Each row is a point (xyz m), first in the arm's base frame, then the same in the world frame.
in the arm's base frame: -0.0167 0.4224 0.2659
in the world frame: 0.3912 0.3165 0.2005
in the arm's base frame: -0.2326 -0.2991 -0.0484
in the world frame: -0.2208 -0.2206 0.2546
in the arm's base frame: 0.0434 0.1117 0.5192
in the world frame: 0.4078 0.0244 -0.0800
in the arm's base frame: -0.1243 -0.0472 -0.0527
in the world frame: -0.1054 0.0281 0.2621
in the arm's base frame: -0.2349 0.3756 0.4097
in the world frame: 0.5253 0.1065 0.2922
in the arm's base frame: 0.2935 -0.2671 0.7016
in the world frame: 0.2902 -0.1861 -0.5057
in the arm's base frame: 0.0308 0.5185 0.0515
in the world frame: 0.2633 0.4947 0.2972
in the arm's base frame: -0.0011 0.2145 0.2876
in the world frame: 0.2889 0.1628 0.1013
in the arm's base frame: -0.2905 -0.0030 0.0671
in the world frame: 0.0497 -0.0765 0.3566
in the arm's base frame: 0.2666 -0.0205 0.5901
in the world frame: 0.3446 0.0237 -0.3414
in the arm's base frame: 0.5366 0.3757 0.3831
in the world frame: 0.3450 0.5454 -0.3167
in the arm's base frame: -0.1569 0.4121 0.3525
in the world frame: 0.4838 0.1984 0.2694
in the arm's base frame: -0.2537 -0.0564 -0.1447
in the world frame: -0.1577 -0.0161 0.4057
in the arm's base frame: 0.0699 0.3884 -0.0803
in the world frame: 0.0766 0.4694 0.2790
